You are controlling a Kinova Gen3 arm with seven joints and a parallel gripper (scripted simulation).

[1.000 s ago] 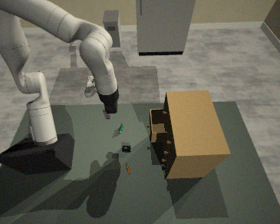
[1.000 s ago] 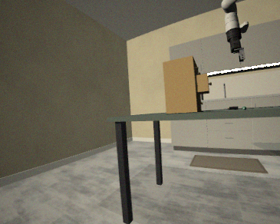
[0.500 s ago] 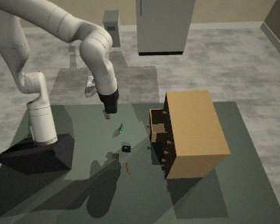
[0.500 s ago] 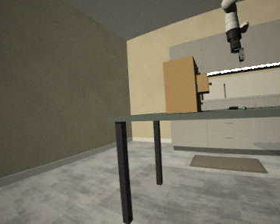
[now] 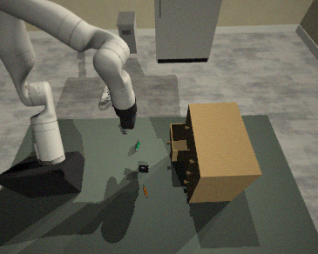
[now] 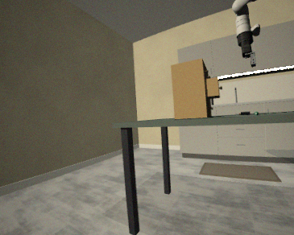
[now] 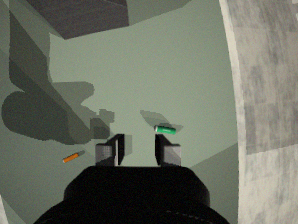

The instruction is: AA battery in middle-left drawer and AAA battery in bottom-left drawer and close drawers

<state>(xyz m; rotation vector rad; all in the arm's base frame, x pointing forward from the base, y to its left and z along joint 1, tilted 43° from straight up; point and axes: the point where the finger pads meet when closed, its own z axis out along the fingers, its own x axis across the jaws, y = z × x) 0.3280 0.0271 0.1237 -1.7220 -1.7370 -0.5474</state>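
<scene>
The green battery is 27 cm below my hand, 6 cm to the left of it and 1 cm ahead of it. From my hand the other things lie so: thin orange battery 27 cm below, 17 cm to the right, 8 cm ahead; small black block 27 cm below, 7 cm ahead, 6 cm to the right.
</scene>
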